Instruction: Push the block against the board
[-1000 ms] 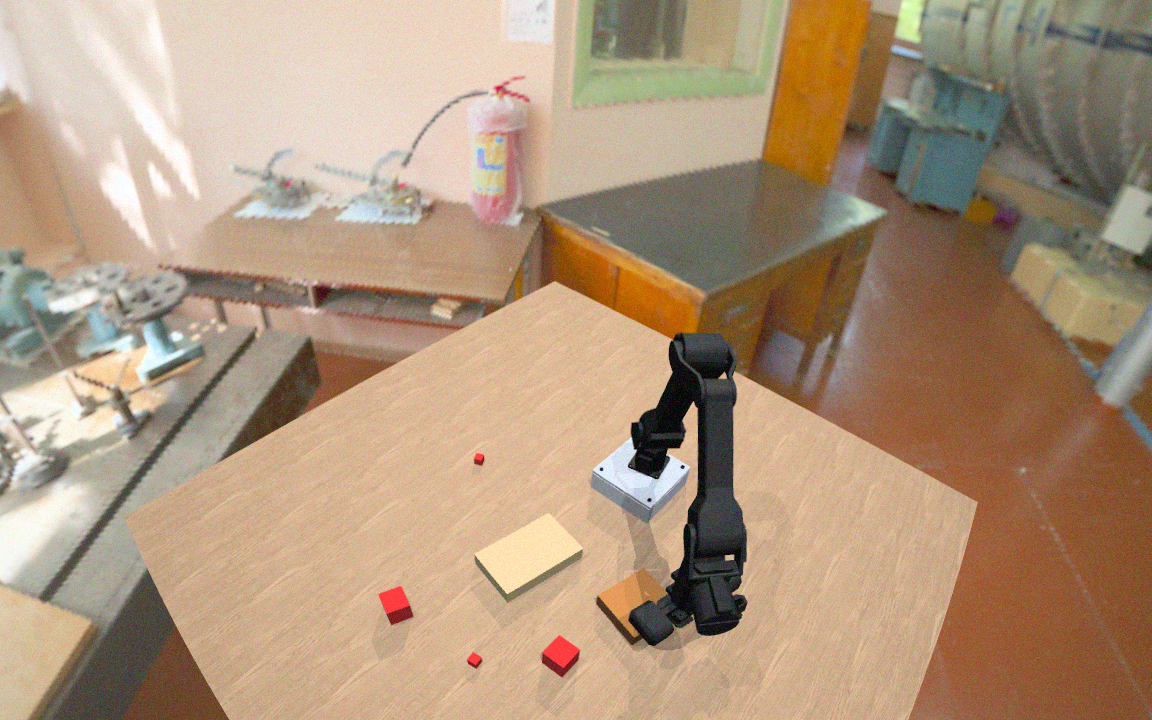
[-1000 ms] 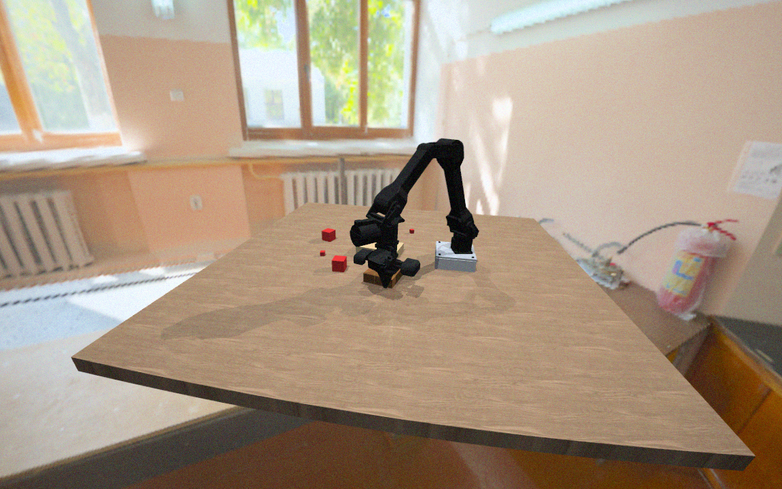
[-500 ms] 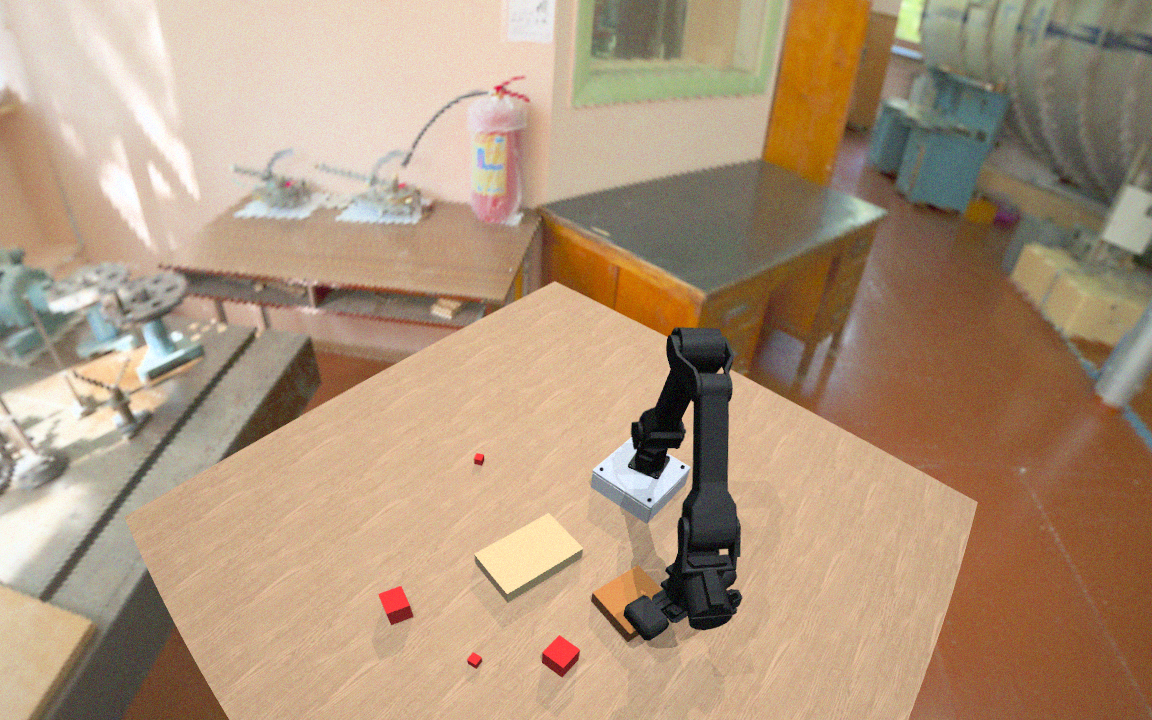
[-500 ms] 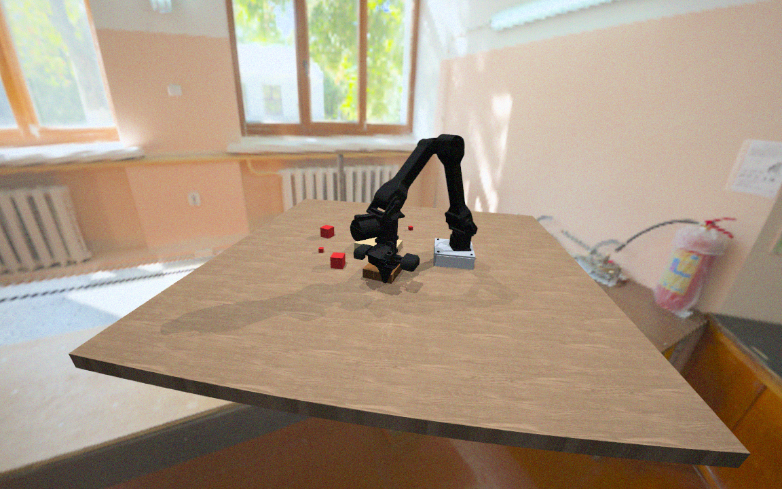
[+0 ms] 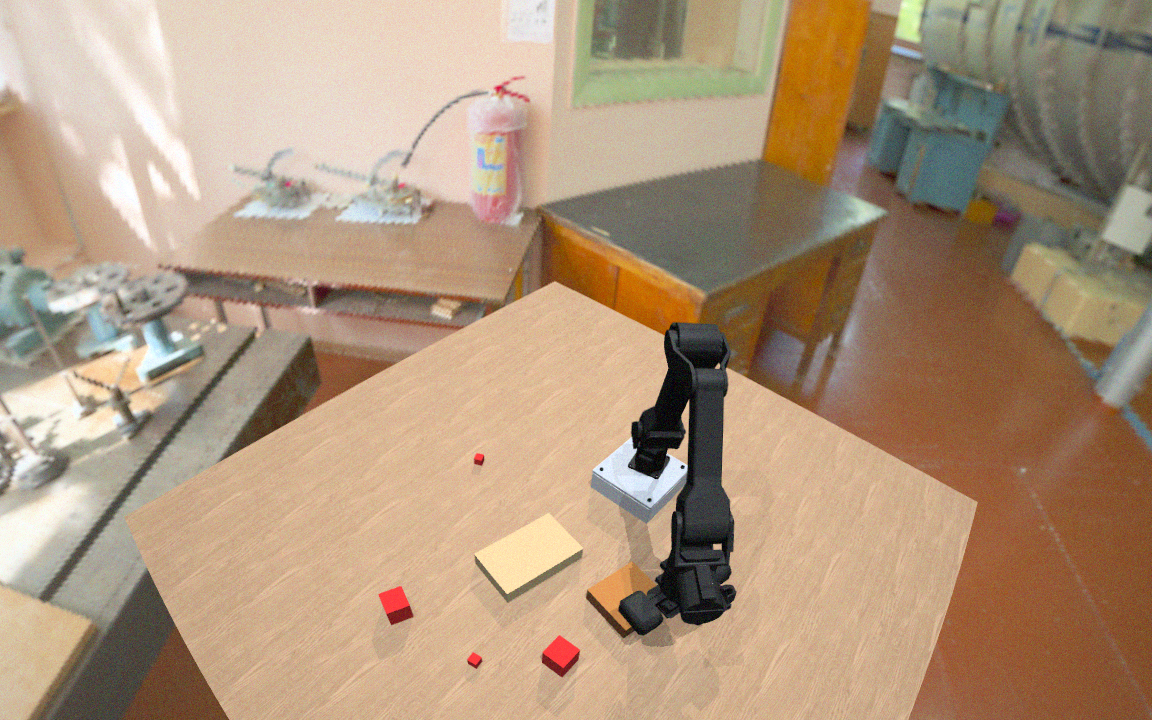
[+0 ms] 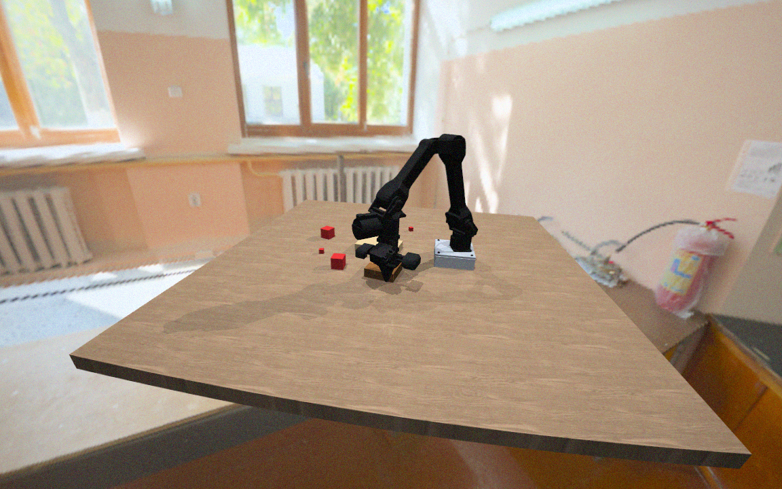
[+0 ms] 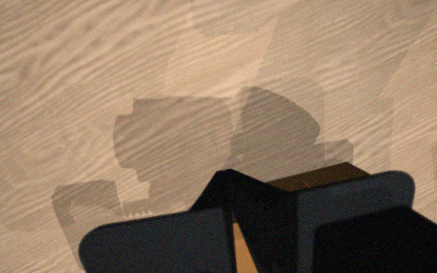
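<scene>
Now: the brown square block 10 mm ahead of my gripper tip, 70 mm to the right of it and 10 mm above it. The rest, counted from my gripper tip: pale tan board: 20 mm ahead, 250 mm to the right, 10 mm above.
</scene>
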